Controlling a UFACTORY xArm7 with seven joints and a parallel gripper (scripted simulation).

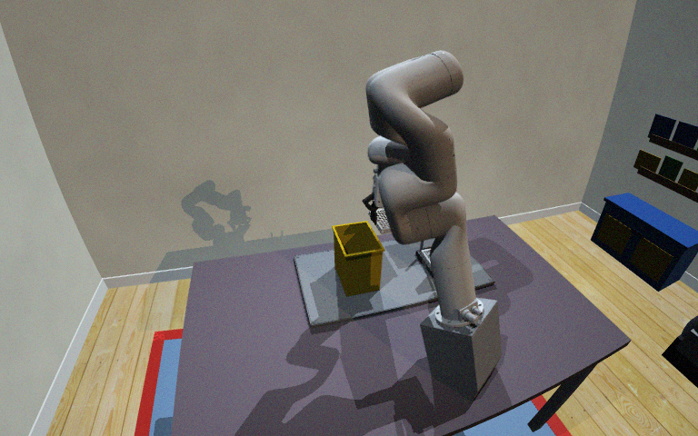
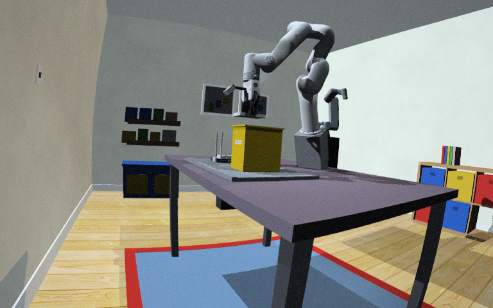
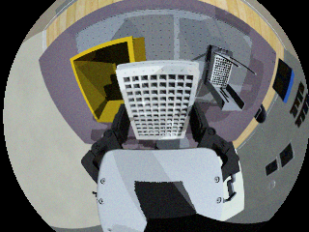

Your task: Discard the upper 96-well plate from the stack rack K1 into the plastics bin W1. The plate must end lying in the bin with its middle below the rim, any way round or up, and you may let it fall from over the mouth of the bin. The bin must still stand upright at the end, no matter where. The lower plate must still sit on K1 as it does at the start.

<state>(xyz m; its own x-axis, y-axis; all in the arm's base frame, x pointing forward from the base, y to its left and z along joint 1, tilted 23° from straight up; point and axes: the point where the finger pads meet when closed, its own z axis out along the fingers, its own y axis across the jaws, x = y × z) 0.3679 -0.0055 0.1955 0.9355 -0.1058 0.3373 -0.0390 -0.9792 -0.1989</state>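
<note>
Right now the yellow plastics bin W1 is 160 mm below my hand, 100 mm to the left of it and 10 mm ahead of it.
</note>
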